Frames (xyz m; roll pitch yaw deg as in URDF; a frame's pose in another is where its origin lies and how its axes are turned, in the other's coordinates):
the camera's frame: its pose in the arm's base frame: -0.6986 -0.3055 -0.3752 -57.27 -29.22 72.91
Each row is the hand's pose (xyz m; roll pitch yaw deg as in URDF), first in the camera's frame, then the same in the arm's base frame.
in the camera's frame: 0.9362 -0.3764 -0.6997 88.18 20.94 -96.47
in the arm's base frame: 0.3075 0.2715 0.0280 127.97 -27.47 -42.35
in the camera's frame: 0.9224 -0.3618 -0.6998 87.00 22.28 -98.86
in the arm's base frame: 0.2983 0.2680 0.0105 128.07 -25.01 -43.27
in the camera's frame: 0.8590 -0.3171 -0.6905 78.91 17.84 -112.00
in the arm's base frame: 0.2561 0.2397 -0.0489 129.32 -19.23 -55.98
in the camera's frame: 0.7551 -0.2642 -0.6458 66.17 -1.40 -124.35
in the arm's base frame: 0.1691 0.1820 -0.1174 126.60 -20.01 -80.15
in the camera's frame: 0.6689 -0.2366 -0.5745 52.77 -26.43 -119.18
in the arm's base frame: 0.0732 0.1250 -0.1461 125.54 -34.81 -103.72
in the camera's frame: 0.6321 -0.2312 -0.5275 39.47 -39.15 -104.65
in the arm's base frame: 0.0202 0.0970 -0.1458 129.87 -48.85 -118.08
